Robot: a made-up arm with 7 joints.
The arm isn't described. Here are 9 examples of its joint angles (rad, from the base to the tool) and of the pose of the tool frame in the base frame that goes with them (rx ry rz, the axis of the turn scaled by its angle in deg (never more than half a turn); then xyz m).
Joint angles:
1: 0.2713 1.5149 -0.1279 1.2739 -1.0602 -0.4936 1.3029
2: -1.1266 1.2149 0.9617 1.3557 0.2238 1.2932 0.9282
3: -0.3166 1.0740 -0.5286 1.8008 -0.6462 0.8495 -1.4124
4: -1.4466 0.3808 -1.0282 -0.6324 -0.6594 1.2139 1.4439
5: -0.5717 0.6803 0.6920 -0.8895 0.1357 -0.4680 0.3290
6: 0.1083 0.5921 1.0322 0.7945 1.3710 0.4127 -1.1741
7: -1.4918 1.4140 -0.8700 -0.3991 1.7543 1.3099 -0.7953
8: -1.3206 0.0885 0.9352 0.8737 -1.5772 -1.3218 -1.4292
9: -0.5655 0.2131 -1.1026 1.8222 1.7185 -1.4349 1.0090
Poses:
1: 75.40 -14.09 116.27 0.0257 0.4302 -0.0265
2: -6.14 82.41 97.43 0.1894 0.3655 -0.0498
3: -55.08 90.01 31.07 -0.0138 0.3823 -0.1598
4: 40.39 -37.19 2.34 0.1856 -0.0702 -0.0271
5: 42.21 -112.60 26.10 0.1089 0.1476 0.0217
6: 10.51 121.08 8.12 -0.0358 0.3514 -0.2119
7: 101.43 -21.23 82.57 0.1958 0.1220 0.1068
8: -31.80 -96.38 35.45 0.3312 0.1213 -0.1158
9: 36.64 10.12 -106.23 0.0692 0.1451 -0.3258
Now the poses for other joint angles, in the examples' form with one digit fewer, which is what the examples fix.
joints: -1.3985 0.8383 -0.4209 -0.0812 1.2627 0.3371 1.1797
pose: 62.3 -121.9 81.3 0.280 0.076 0.096
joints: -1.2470 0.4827 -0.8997 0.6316 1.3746 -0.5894 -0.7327
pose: 151.6 -3.5 -79.3 0.329 0.013 -0.122
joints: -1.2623 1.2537 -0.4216 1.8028 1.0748 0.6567 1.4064
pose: -148.5 -18.9 -81.3 0.167 0.391 -0.018
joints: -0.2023 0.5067 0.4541 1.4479 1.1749 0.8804 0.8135
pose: 122.1 98.2 33.3 -0.003 0.272 -0.304
